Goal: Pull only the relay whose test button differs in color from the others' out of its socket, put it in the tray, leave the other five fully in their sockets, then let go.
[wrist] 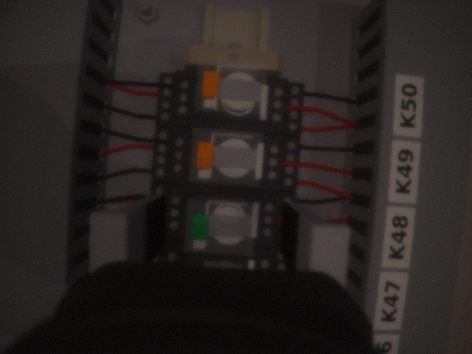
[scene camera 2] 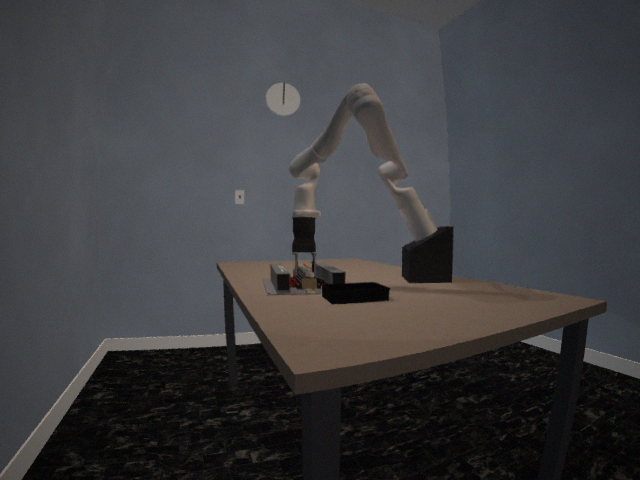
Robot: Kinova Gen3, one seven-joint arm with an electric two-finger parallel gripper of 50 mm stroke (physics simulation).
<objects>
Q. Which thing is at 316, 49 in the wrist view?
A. A grey panel.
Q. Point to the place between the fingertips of my gripper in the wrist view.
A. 223, 224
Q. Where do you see a relay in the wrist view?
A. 218, 156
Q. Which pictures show my gripper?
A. The wrist view and scene camera 2: all of them.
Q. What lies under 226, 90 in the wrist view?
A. A relay.
</objects>
